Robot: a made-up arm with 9 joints. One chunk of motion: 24 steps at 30 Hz.
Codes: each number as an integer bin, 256 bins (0 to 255) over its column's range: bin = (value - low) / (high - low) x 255, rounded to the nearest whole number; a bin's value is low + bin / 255 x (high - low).
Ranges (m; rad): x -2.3..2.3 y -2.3..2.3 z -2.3..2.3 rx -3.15..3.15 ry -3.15..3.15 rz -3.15..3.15
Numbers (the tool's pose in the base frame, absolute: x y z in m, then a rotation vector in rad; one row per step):
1: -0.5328 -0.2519 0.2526 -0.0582 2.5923 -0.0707
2: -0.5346 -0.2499 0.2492 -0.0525 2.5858 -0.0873
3: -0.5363 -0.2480 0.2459 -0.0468 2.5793 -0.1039
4: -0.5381 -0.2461 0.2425 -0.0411 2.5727 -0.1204
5: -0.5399 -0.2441 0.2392 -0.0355 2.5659 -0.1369
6: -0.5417 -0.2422 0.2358 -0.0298 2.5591 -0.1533
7: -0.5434 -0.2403 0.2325 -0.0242 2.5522 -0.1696
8: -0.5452 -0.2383 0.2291 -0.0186 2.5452 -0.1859
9: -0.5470 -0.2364 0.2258 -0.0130 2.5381 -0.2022
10: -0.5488 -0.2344 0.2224 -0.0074 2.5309 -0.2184
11: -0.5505 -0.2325 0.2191 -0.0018 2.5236 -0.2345
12: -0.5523 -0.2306 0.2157 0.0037 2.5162 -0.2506
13: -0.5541 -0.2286 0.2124 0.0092 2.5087 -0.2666
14: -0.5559 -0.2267 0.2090 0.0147 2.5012 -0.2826
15: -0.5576 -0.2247 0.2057 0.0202 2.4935 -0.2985
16: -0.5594 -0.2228 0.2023 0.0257 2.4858 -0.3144
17: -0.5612 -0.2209 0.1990 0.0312 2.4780 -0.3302
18: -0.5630 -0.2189 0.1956 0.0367 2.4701 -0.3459
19: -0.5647 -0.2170 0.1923 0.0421 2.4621 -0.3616
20: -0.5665 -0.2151 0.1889 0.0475 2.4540 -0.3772
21: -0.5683 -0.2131 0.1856 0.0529 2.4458 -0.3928
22: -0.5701 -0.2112 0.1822 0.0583 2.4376 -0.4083
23: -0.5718 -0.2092 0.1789 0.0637 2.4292 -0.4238
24: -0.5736 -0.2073 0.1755 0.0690 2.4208 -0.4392
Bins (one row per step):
1: 98 114 142 125 232 125
2: 98 114 141 125 232 124
3: 98 114 141 126 232 123
4: 98 114 141 126 232 123
5: 98 114 141 126 231 122
6: 97 114 141 126 231 121
7: 97 114 140 127 231 121
8: 97 114 140 127 231 120
9: 97 114 140 127 230 119
10: 97 115 140 127 230 119
11: 97 115 140 127 230 118
12: 97 115 139 128 229 117
13: 97 115 139 128 229 117
14: 97 115 139 128 229 116
15: 97 115 139 128 228 115
16: 96 115 139 129 228 115
17: 96 115 139 129 228 114
18: 96 115 138 129 227 113
19: 96 115 138 129 227 113
20: 96 116 138 129 227 112
21: 96 116 138 130 226 112
22: 96 116 138 130 226 111
23: 96 116 137 130 226 110
24: 96 116 137 130 225 110

